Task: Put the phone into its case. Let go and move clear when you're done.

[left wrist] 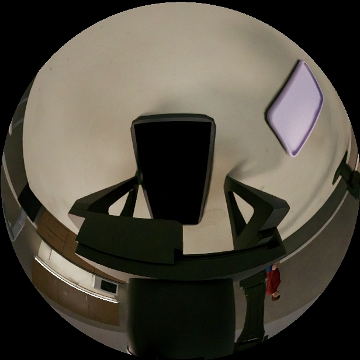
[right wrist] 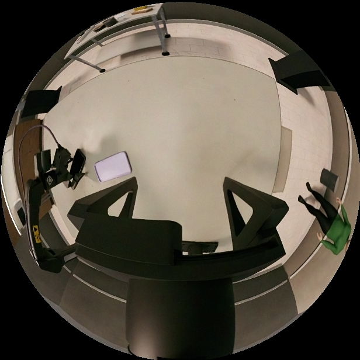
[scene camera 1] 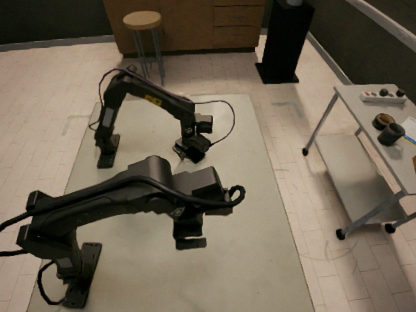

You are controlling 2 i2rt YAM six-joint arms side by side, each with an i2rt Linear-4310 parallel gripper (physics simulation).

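The black phone (scene camera 1: 197, 154) (left wrist: 176, 165) (right wrist: 78, 159) is at my left gripper, its dark screen facing the left wrist camera. My left gripper (left wrist: 180, 181) is open, with its fingers on either side of the phone's nearer part; the left-hand fingertip in the left wrist view is very close to the phone's edge. Whether the phone touches the mat is unclear. The lilac case (left wrist: 297, 107) (right wrist: 113, 166) lies apart from the phone, open side up with a raised rim; it does not show in scene camera 1. My right gripper (right wrist: 180, 181) is open and empty, above the mat.
Both arms stand on a pale mat (scene camera 1: 250, 270). In scene camera 1 the right arm crosses in front of the middle of the mat. A grey cart (scene camera 1: 350, 107) with a power strip and cups stands at the right. A stool (scene camera 1: 142, 20) and a black stand (scene camera 1: 285, 42) are behind.
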